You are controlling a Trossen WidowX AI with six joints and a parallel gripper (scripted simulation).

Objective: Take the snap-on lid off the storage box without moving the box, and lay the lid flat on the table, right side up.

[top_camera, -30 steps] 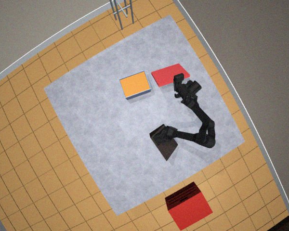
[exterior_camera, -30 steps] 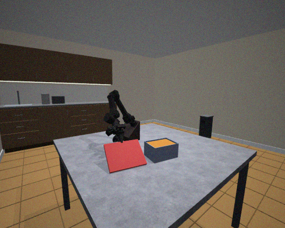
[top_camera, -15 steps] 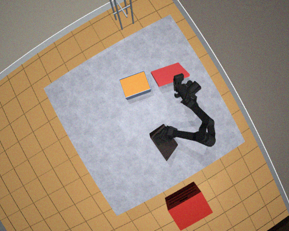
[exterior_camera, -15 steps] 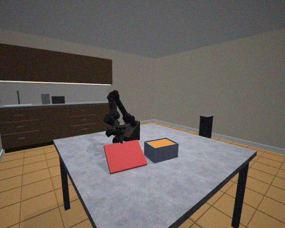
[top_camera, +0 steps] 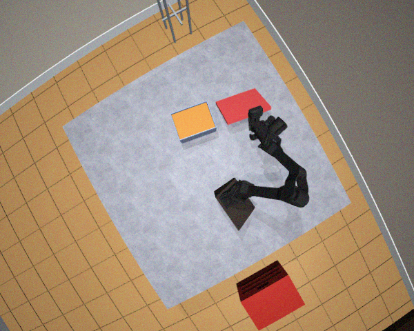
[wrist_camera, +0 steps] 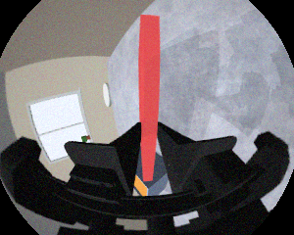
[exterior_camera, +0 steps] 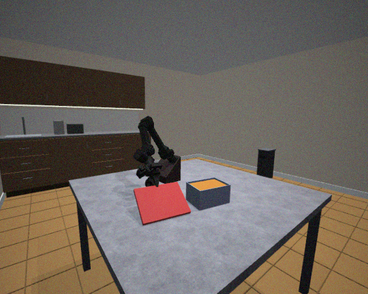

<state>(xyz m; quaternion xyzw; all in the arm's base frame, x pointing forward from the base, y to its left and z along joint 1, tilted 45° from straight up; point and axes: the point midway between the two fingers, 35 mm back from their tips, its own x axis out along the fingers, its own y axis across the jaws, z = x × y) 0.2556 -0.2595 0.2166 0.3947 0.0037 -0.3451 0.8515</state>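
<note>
Now: the red lid 70 mm ahead of my gripper tip, 40 mm below it and 20 mm to the right of it. Round my gripper tip: storage box (250 mm to the left, 140 mm ahead, 50 mm below).
</note>
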